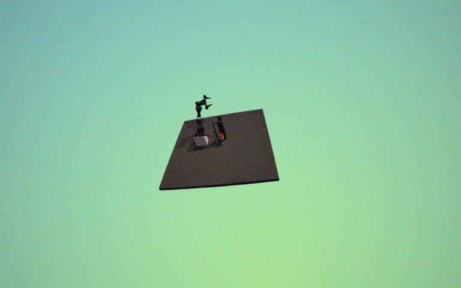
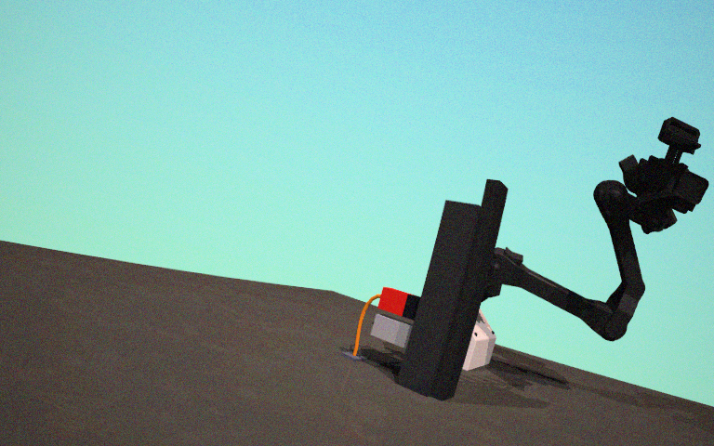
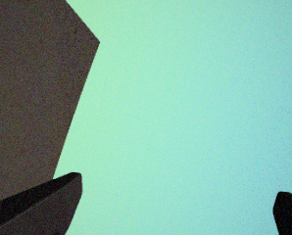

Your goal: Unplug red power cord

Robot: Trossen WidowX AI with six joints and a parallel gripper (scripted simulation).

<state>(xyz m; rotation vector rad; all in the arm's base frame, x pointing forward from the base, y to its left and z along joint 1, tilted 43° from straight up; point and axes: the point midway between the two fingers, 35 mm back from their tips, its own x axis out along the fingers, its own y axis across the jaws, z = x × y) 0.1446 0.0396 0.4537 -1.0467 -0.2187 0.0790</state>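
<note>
My gripper tip is 40 mm short of the red plug, 370 mm to the left of it and 280 mm above it. From my gripper tip the other things lie so: grey anchor: 20 mm ahead, 440 mm to the right, 400 mm below.
</note>
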